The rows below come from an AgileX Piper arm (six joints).
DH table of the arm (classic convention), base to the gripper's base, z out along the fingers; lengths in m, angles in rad. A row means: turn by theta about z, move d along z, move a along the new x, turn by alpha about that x. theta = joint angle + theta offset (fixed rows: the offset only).
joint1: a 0; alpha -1.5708; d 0.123; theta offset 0
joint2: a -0.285; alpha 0; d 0; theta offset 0.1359
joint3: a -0.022; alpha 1.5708; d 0; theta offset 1.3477
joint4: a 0; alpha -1.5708; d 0.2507; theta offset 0
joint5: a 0; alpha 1.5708; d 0; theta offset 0
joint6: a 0; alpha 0; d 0.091; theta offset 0
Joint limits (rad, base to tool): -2.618..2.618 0..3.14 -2.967..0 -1.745..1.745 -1.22..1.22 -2.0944..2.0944
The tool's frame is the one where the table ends.
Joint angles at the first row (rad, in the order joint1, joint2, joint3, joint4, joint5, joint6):
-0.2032, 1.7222, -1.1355, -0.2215, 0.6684, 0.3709
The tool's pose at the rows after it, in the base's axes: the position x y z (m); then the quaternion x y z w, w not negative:
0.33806 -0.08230 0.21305 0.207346 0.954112 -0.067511 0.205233
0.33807 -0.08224 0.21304 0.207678 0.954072 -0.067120 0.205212
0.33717 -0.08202 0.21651 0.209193 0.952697 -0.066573 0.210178
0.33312 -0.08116 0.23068 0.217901 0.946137 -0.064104 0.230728
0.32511 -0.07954 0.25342 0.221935 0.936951 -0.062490 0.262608
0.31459 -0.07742 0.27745 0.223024 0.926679 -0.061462 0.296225
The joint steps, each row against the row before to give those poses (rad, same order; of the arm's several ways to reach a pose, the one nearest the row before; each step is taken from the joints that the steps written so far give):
0.0000, 0.0000, 0.0000, 0.0000, 0.0000, 0.0000
0.0000, 0.0000, -0.0001, 0.0010, 0.0001, 0.0000
0.0000, -0.0100, 0.0001, 0.0006, -0.0001, 0.0026
0.0000, -0.0411, 0.0000, 0.0006, 0.0000, 0.0171
0.0000, -0.0674, -0.0001, 0.0000, 0.0020, 0.0073
0.0000, -0.0734, 0.0000, 0.0000, 0.0033, 0.0015

